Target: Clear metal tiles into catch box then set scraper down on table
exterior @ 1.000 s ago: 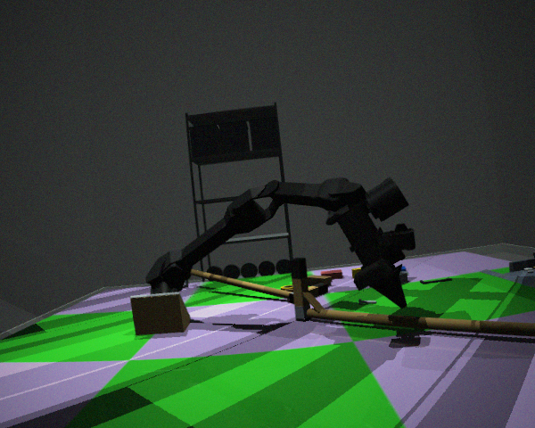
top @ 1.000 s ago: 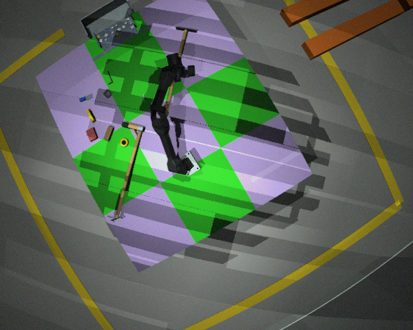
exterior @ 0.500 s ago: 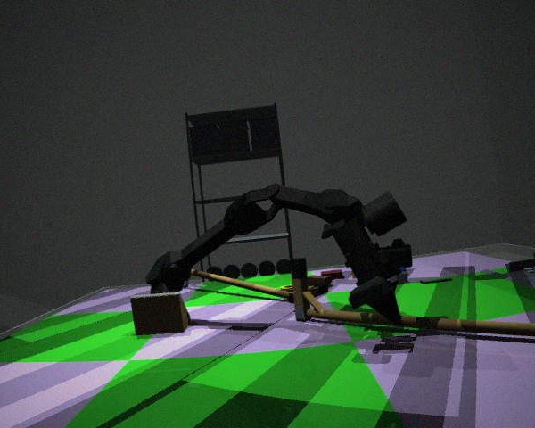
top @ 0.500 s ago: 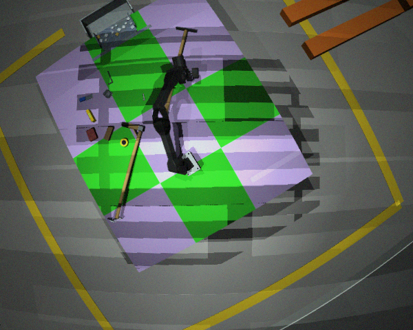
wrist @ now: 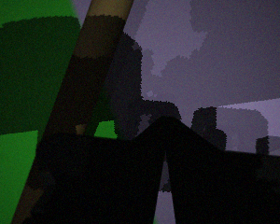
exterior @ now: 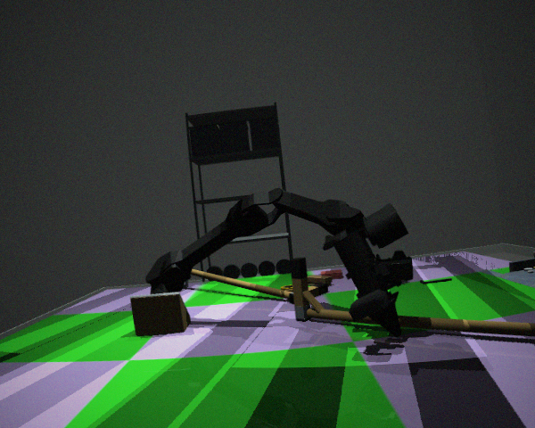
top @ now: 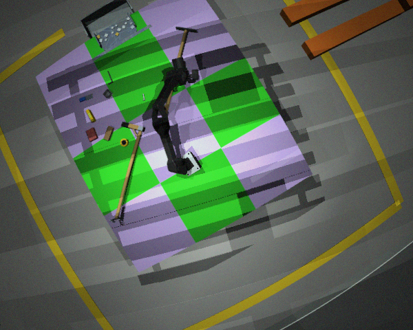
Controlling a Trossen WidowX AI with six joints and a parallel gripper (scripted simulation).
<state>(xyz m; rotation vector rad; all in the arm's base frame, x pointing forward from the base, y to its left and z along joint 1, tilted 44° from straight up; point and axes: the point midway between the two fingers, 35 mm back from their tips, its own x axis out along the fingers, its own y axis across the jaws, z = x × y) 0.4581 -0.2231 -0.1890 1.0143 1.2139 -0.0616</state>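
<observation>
Now: the long scraper 50 mm ahead of my gripper tip, 50 mm above it and 20 mm to the left of it. From my gripper tip the other things lie so: wooden block: 600 mm to the left, 20 mm behind; then yellow ring: 550 mm to the left, 120 mm behind; then hex key: 400 mm to the left, 280 mm ahead, 10 mm below.
</observation>
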